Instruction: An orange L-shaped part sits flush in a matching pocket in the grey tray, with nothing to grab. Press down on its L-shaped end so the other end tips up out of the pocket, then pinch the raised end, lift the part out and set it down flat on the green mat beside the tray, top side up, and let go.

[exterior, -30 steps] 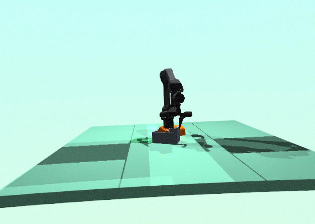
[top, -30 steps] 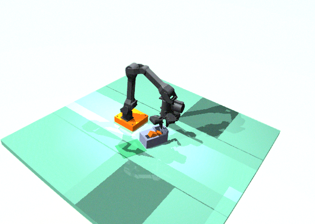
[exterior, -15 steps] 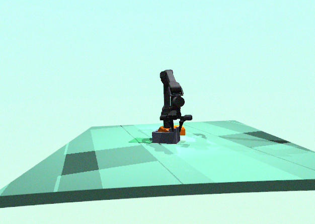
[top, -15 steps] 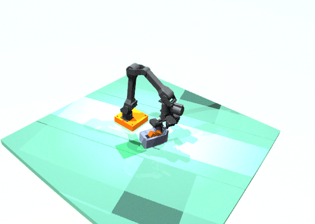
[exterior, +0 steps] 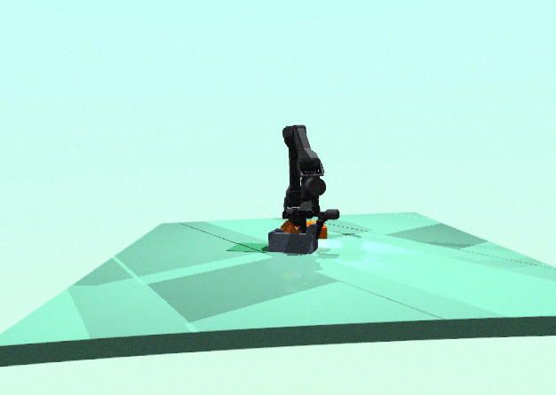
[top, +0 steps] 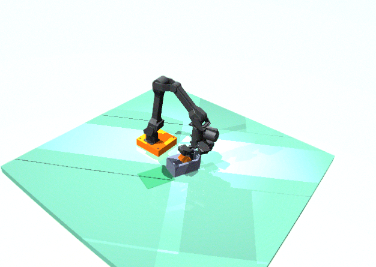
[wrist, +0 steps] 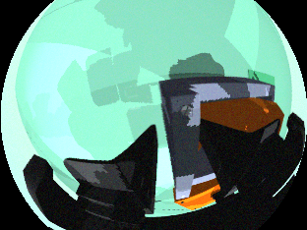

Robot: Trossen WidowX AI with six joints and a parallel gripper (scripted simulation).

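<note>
The orange L-shaped part is 20 mm behind my gripper tip and 40 mm to the right of it. Also, from my gripper tip: green mat 80 mm behind, 210 mm to the right, 50 mm below.
</note>
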